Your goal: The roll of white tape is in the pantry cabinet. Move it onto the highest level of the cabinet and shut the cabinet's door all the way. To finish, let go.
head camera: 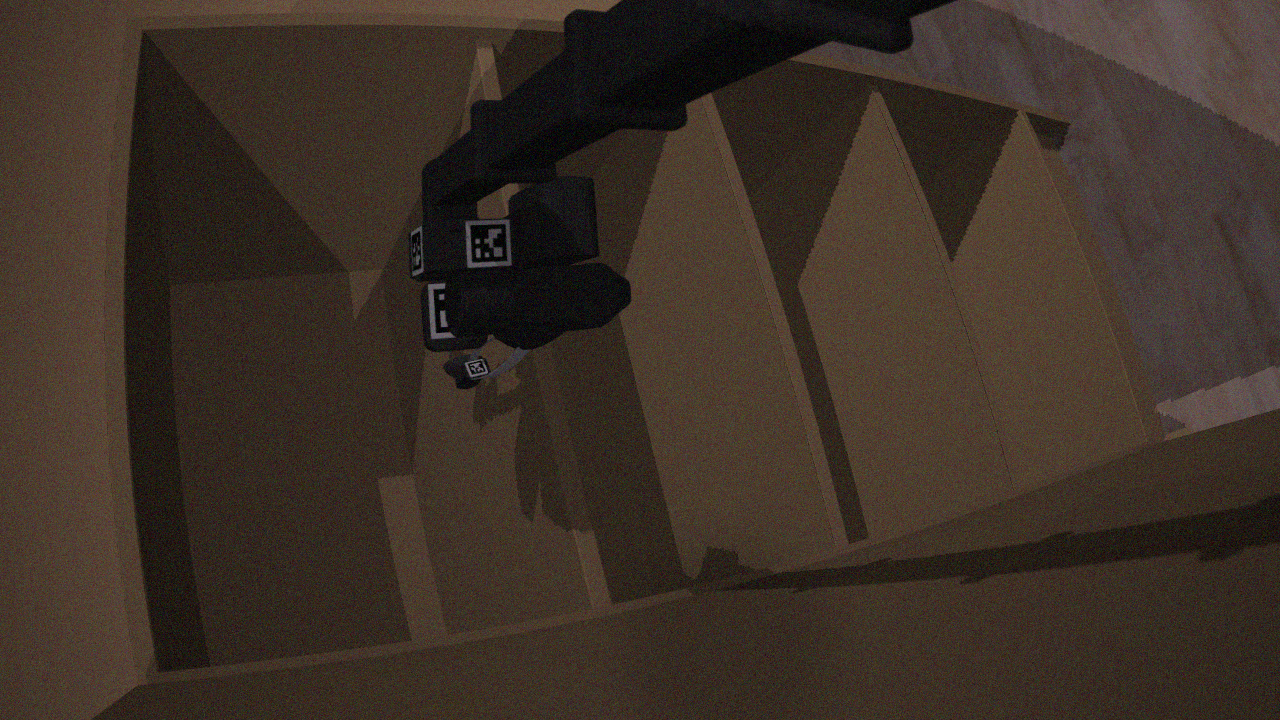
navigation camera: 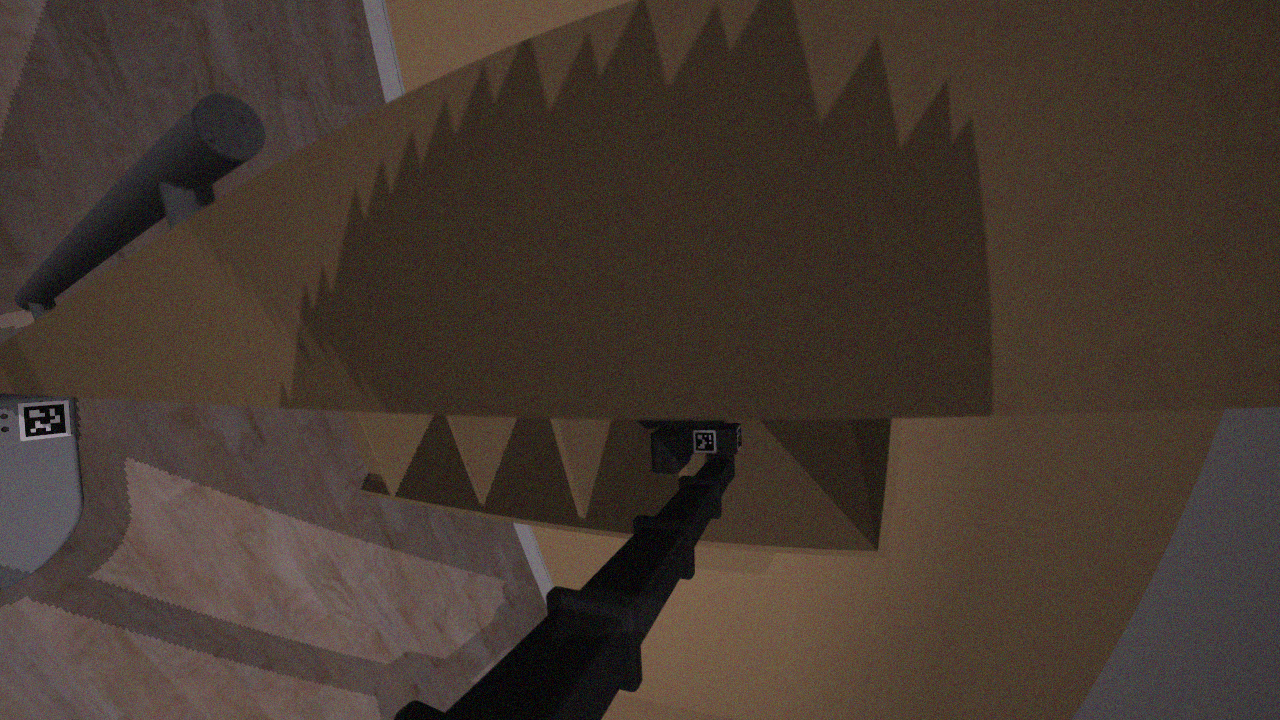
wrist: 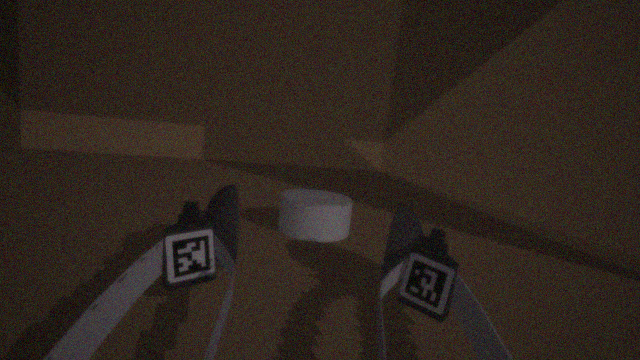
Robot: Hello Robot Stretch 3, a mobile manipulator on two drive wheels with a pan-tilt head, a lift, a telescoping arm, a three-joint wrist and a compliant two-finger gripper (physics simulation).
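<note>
The roll of white tape lies flat on a shelf inside the pantry cabinet. This shelf borders the leftmost compartment in the head view, the end away from the floor. My gripper is open, its fingertips on either side of the tape, with a gap on both sides. In the head view the wrist covers much of the gripper, and I cannot make out the tape clearly. The cabinet door stands open.
The dark arm reaches into the cabinet past the open door's edge. The door's dark bar handle is at the left in the navigation view. More shelf boards lie towards the floor. The cabinet's back wall is behind the tape.
</note>
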